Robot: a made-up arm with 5 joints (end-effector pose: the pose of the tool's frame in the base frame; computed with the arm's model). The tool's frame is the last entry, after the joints. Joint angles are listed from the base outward.
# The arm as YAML. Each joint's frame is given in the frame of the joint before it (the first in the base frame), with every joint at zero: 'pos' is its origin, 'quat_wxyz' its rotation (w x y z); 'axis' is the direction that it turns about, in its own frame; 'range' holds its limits. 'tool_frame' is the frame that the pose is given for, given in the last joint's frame.
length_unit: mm
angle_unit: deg
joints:
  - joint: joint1
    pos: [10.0, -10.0, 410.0]
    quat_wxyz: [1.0, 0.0, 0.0, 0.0]
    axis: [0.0, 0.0, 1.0]
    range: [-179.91, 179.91]
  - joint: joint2
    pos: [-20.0, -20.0, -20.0]
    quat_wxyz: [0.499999, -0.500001, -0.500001, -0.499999]
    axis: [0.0, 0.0, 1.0]
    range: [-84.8, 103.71]
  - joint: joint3
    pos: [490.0, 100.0, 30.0]
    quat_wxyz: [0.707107, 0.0, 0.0, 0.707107]
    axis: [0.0, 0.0, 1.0]
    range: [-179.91, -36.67]
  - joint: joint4
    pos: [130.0, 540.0, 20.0]
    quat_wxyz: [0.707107, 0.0, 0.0, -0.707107]
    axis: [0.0, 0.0, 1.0]
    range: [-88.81, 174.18]
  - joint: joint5
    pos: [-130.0, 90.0, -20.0]
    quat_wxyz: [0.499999, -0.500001, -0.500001, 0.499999]
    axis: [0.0, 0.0, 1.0]
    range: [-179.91, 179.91]
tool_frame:
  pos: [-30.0, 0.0, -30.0]
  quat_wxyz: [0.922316, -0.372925, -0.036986, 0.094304]
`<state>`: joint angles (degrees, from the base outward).
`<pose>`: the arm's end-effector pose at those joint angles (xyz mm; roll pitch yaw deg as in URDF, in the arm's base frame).
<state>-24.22 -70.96 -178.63 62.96 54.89</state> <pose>-966.1 466.9 801.8 -37.93 2.76 -137.55</pose>
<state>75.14 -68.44 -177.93 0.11 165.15</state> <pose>-295.7 -1093.1 691.7 -36.77 -65.93 67.22</pose>
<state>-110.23 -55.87 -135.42 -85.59 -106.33</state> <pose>231.0 644.1 1142.1 -140.91 -4.68 -19.79</pose>
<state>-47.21 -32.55 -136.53 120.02 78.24</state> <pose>-25.1 85.9 1409.5 -174.96 -0.18 -137.21</pose>
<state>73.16 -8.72 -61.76 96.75 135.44</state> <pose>157.7 585.3 692.6 120.95 -21.92 -70.96</pose>
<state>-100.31 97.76 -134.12 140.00 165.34</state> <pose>-107.2 -752.6 -225.1 -31.82 -75.91 -112.87</pose>
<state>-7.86 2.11 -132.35 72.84 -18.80</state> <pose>548.6 -84.0 1322.1 124.90 -56.82 5.33</pose>
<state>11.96 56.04 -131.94 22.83 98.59</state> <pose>1111.5 263.9 590.8 -172.74 15.96 -90.62</pose>
